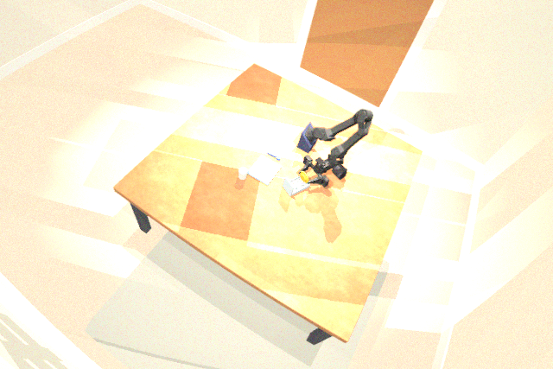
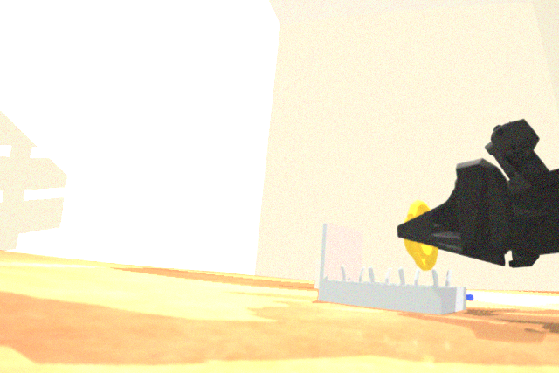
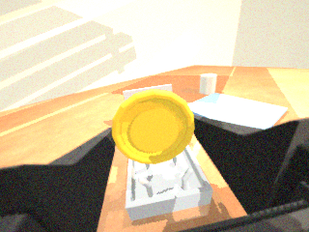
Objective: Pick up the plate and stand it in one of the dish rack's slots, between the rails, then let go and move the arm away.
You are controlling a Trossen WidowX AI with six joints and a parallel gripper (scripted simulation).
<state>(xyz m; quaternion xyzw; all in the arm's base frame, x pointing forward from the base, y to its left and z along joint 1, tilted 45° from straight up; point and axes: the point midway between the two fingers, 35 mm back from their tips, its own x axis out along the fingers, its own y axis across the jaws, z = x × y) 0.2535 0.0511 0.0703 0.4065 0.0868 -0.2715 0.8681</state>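
Right now my gripper tip is 2 cm short of the white dish rack, 2 cm to the left of it and 4 cm above it. Round my gripper tip: yellow plate: 1 cm behind; then white cup: 10 cm ahead, 29 cm to the right, 4 cm below.
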